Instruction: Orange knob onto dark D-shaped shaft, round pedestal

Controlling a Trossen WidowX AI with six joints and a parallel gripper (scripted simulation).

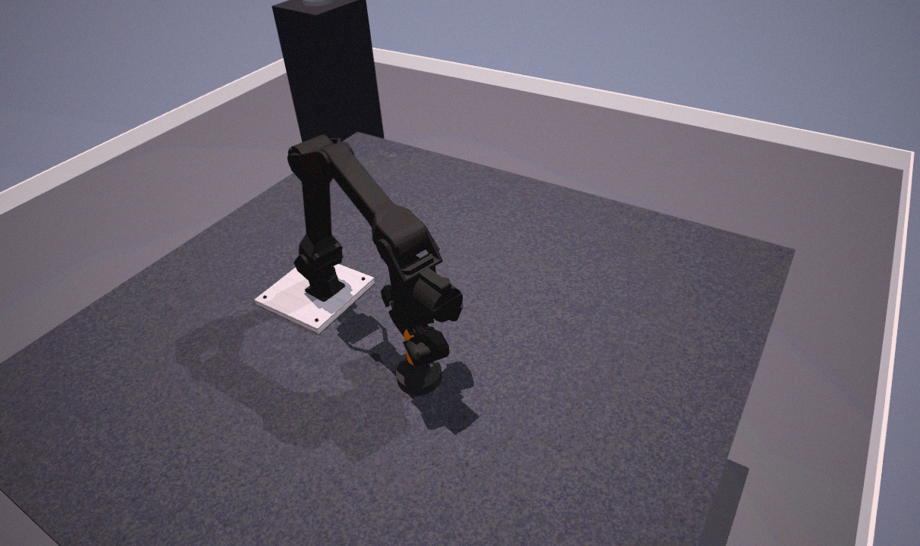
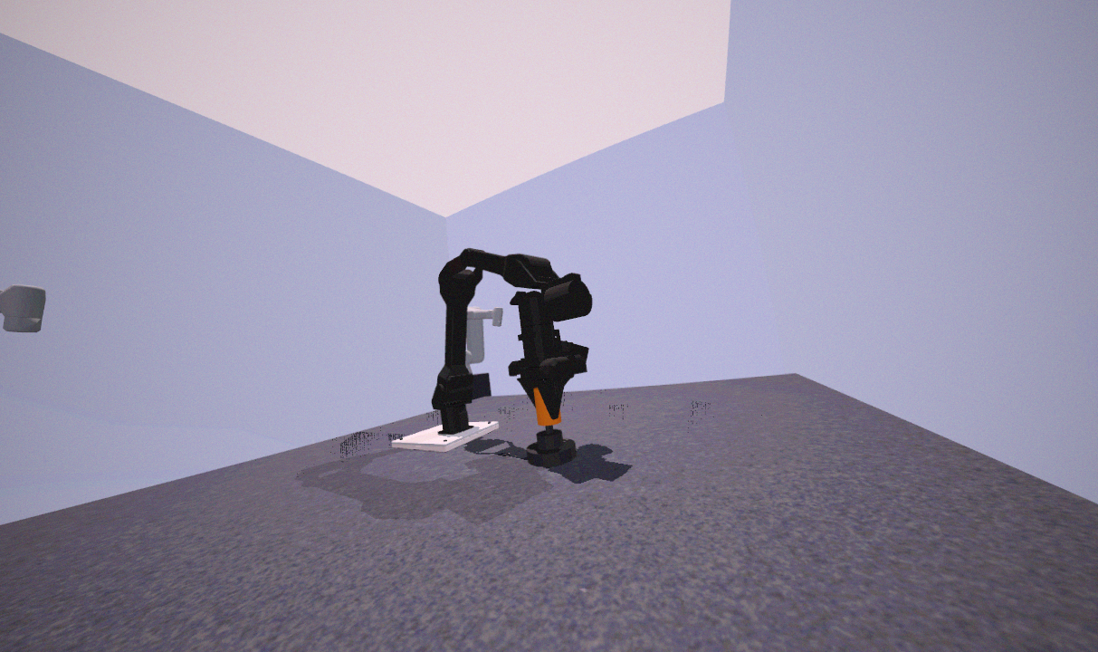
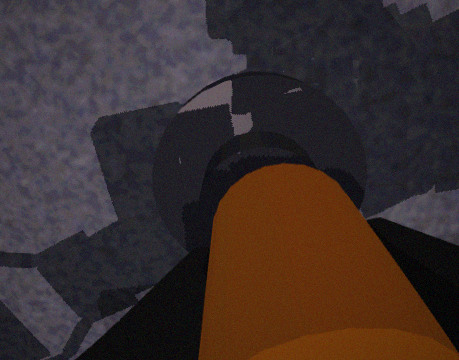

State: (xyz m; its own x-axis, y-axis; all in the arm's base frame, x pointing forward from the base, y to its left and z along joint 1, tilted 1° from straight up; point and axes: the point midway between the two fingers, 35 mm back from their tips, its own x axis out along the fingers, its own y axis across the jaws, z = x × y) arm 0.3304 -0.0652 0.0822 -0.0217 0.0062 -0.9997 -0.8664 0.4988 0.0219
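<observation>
My gripper tip is now 4 cm above the dark round pedestal. Also, from my gripper tip: orange knob 2 cm above.
</observation>
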